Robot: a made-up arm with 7 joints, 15 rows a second.
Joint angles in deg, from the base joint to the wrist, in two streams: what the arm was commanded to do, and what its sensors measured. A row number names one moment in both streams.
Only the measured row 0 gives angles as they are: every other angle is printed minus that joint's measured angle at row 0.
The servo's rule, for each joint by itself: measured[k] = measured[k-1] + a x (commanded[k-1-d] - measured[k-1]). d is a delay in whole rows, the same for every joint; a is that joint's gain. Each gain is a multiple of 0.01, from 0.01 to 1. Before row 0 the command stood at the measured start. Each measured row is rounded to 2 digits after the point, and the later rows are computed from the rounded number. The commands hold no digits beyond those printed.
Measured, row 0:
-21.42, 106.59, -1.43, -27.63, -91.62, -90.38, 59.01
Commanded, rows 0 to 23:
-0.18, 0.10, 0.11, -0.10, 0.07, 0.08, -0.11
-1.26, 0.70, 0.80, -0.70, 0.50, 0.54, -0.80
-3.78, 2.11, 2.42, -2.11, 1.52, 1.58, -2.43
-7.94, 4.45, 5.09, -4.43, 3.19, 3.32, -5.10
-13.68, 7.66, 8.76, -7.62, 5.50, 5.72, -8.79
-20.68, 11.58, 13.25, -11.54, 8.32, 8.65, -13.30
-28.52, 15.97, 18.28, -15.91, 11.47, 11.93, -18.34
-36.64, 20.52, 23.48, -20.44, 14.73, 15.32, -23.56
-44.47, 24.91, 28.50, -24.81, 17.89, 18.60, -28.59
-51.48, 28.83, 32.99, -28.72, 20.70, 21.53, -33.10
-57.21, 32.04, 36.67, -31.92, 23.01, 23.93, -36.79
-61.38, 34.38, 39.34, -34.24, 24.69, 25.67, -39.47
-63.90, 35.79, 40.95, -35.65, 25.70, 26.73, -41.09
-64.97, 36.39, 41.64, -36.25, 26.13, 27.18, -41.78
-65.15, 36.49, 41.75, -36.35, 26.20, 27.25, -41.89
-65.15, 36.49, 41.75, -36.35, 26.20, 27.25, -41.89
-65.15, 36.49, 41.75, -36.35, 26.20, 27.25, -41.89
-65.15, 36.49, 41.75, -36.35, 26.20, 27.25, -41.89
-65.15, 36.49, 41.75, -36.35, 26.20, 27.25, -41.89
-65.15, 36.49, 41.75, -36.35, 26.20, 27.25, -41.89
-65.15, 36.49, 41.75, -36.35, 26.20, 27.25, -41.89
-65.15, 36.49, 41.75, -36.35, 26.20, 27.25, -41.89
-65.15, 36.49, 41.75, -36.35, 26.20, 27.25, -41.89
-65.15, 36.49, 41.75, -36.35, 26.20, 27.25, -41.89
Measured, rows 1 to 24:
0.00, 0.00, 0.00, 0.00, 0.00, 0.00, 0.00
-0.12, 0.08, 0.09, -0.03, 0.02, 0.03, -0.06
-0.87, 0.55, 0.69, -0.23, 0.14, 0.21, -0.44
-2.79, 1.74, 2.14, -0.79, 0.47, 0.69, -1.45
-6.19, 3.80, 4.62, -1.88, 1.12, 1.61, -3.31
-11.13, 6.73, 8.10, -3.60, 2.17, 3.05, -6.10
-17.43, 10.42, 12.43, -5.98, 3.65, 5.01, -9.77
-24.75, 14.64, 17.34, -8.96, 5.53, 7.43, -14.14
-32.60, 19.11, 22.50, -12.40, 7.74, 10.19, -18.94
-40.43, 23.52, 27.54, -16.12, 10.18, 13.13, -23.86
-47.72, 27.56, 32.12, -19.90, 12.70, 16.07, -28.57
-53.98, 30.96, 35.94, -23.51, 15.17, 18.82, -32.76
-58.86, 33.56, 38.80, -26.73, 17.45, 21.22, -36.18
-62.19, 35.25, 40.61, -29.41, 19.43, 23.15, -38.68
-64.02, 36.12, 41.48, -31.46, 21.04, 24.56, -40.26
-64.77, 36.40, 41.71, -32.93, 22.28, 25.50, -41.09
-65.02, 36.47, 41.74, -33.96, 23.22, 26.11, -41.50
-65.11, 36.49, 41.75, -34.68, 23.94, 26.51, -41.70
-65.14, 36.49, 41.75, -35.18, 24.48, 26.77, -41.80
-65.15, 36.49, 41.75, -35.53, 24.89, 26.94, -41.85
-65.15, 36.49, 41.75, -35.78, 25.20, 27.05, -41.87
-65.15, 36.49, 41.75, -35.95, 25.44, 27.12, -41.88
-65.15, 36.49, 41.75, -36.07, 25.62, 27.17, -41.89
-65.15, 36.49, 41.75, -36.15, 25.76, 27.20, -41.89
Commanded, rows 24 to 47:
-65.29, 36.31, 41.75, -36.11, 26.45, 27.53, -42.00
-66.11, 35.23, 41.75, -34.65, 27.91, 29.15, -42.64
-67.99, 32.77, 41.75, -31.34, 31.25, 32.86, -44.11
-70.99, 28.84, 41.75, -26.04, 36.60, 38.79, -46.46
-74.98, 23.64, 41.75, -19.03, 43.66, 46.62, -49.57
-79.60, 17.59, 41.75, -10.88, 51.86, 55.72, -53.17
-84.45, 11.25, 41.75, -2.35, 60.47, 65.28, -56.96
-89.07, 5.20, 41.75, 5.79, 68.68, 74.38, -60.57
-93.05, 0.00, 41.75, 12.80, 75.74, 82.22, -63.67
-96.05, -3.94, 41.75, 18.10, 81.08, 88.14, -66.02
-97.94, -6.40, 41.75, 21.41, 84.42, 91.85, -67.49
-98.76, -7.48, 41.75, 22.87, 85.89, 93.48, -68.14
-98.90, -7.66, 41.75, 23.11, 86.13, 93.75, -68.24
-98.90, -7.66, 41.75, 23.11, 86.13, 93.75, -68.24
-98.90, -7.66, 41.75, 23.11, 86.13, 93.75, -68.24
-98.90, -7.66, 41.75, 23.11, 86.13, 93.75, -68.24
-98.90, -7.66, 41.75, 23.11, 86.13, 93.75, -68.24
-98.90, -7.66, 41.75, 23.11, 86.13, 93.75, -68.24
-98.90, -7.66, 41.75, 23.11, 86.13, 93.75, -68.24
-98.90, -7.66, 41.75, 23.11, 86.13, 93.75, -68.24
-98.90, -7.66, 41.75, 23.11, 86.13, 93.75, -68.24
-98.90, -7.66, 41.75, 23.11, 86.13, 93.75, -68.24
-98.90, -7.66, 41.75, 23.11, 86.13, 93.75, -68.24
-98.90, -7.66, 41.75, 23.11, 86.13, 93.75, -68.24
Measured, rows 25 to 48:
-65.15, 36.49, 41.75, -36.21, 25.87, 27.22, -41.89
-65.24, 36.35, 41.75, -36.18, 26.01, 27.33, -41.95
-65.81, 35.50, 41.75, -35.72, 26.47, 27.97, -42.30
-67.25, 33.43, 41.75, -34.41, 27.62, 29.68, -43.22
-69.72, 29.94, 41.75, -31.90, 29.78, 32.87, -44.87
-73.19, 25.15, 41.75, -28.04, 33.11, 37.68, -47.27
-77.42, 19.40, 41.75, -22.89, 37.61, 43.99, -50.28
-82.06, 13.21, 41.75, -16.73, 43.10, 51.44, -53.69
-86.69, 7.12, 41.75, -9.97, 49.24, 59.47, -57.20
-90.89, 1.71, 41.75, -3.14, 55.60, 67.43, -60.50
-94.30, -2.58, 41.75, 3.23, 61.72, 74.68, -63.32
-96.70, -5.48, 41.75, 8.68, 67.17, 80.69, -65.45
-98.06, -7.00, 41.75, 12.94, 71.66, 85.17, -66.82
-98.61, -7.50, 41.75, 15.99, 75.13, 88.17, -67.54
-98.80, -7.62, 41.75, 18.13, 77.77, 90.12, -67.90
-98.87, -7.65, 41.75, 19.62, 79.78, 91.39, -68.07
-98.89, -7.66, 41.75, 20.67, 81.30, 92.22, -68.16
-98.90, -7.66, 41.75, 21.40, 82.46, 92.76, -68.20
-98.90, -7.66, 41.75, 21.91, 83.34, 93.11, -68.22
-98.90, -7.66, 41.75, 22.27, 84.01, 93.33, -68.23
-98.90, -7.66, 41.75, 22.52, 84.52, 93.48, -68.24
-98.90, -7.66, 41.75, 22.70, 84.91, 93.57, -68.24
-98.90, -7.66, 41.75, 22.82, 85.20, 93.63, -68.24
-98.90, -7.66, 41.75, 22.91, 85.42, 93.67, -68.24

